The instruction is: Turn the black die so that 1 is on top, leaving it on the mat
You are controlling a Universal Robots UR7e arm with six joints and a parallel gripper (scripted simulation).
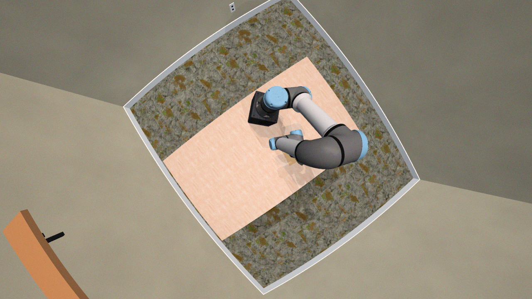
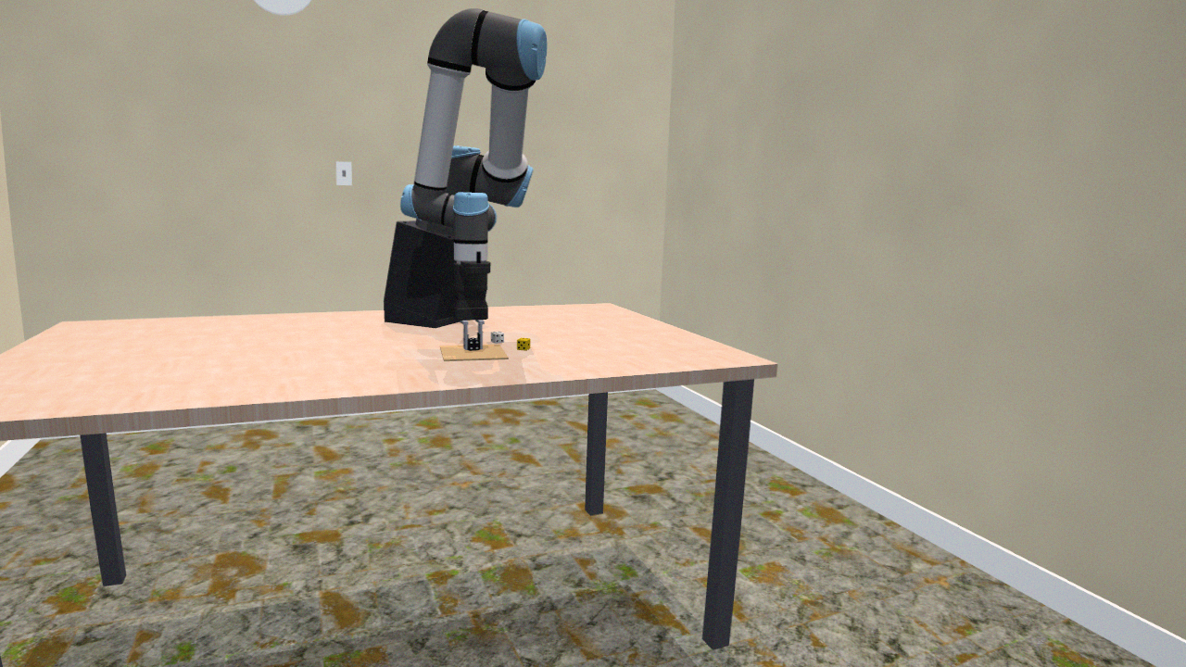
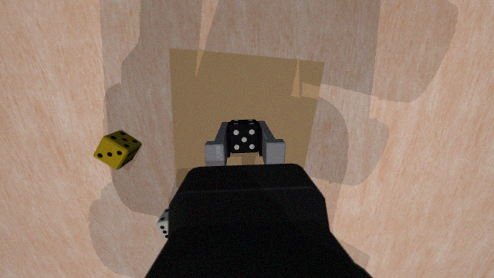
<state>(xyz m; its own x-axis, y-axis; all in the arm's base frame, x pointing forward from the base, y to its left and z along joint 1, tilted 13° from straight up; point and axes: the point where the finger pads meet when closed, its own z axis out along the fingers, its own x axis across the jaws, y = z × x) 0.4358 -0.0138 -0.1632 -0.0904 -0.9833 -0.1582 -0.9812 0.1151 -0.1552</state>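
Now: hand 10 mm above the black die. From my hand the other things lie so: tan mat 30 mm below; then white die 100 mm behind, 90 mm to the left, 20 mm below; then yellow die 120 mm to the left, 20 mm below.
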